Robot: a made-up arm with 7 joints.
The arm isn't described. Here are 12 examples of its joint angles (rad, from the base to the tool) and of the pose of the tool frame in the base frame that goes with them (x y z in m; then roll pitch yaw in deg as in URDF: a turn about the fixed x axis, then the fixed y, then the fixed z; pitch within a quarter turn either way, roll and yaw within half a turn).
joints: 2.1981 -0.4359 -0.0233 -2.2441 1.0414 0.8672 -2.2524
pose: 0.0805 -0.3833 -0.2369 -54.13 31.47 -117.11
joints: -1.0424 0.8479 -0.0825 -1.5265 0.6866 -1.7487 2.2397
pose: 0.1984 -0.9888 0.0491 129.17 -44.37 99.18
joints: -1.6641 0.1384 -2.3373 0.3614 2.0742 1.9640 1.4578
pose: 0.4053 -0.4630 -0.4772 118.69 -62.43 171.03
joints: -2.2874 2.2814 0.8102 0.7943 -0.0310 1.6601 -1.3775
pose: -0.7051 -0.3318 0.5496 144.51 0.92 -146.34
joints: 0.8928 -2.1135 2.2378 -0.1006 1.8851 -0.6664 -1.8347
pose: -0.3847 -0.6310 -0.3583 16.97 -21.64 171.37
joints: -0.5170 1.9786 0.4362 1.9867 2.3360 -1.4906 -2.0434
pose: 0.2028 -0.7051 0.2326 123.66 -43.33 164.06
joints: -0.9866 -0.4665 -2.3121 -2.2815 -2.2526 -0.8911 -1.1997
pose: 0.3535 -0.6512 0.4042 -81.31 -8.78 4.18
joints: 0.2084 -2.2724 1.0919 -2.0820 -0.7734 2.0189 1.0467
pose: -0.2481 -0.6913 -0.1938 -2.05 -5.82 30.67
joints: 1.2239 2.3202 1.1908 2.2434 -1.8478 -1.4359 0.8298
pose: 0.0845 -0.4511 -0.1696 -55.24 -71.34 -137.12
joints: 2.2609 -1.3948 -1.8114 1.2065 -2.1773 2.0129 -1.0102
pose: -0.2013 -0.4009 -0.4412 -141.05 32.86 -88.47
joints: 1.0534 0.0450 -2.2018 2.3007 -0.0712 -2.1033 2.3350
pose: 0.3708 -0.1813 0.6794 171.51 -41.89 168.17
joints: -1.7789 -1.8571 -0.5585 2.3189 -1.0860 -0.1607 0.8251
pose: 0.1437 -0.2488 0.7873 157.11 46.33 169.79
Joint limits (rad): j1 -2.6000..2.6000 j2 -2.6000..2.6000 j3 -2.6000..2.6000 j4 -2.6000..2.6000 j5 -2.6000..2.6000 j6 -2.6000..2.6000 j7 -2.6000..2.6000
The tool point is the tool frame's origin. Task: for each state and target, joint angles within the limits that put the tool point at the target. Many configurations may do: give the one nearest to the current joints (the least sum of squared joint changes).
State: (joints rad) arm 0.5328 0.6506 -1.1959 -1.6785 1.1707 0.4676 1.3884
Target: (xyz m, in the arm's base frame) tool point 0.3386 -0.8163 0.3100
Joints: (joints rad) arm 0.3882 0.7645 -0.8955 -1.7043 1.3638 0.0368 1.7135
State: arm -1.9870 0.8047 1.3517 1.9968 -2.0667 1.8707 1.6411
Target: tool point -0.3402 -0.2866 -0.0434
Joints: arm -2.0964 0.8593 1.4493 1.9222 -2.2943 1.7218 1.6039
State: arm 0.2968 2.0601 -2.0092 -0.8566 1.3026 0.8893 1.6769
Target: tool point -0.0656 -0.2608 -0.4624
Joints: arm 0.0078 2.2386 -2.1736 -0.4169 1.3359 0.7428 1.6876
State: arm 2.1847 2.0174 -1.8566 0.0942 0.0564 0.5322 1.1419
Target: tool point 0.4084 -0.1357 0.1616
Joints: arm 1.6964 2.3042 -1.8381 -0.0677 0.7220 0.8611 1.5161
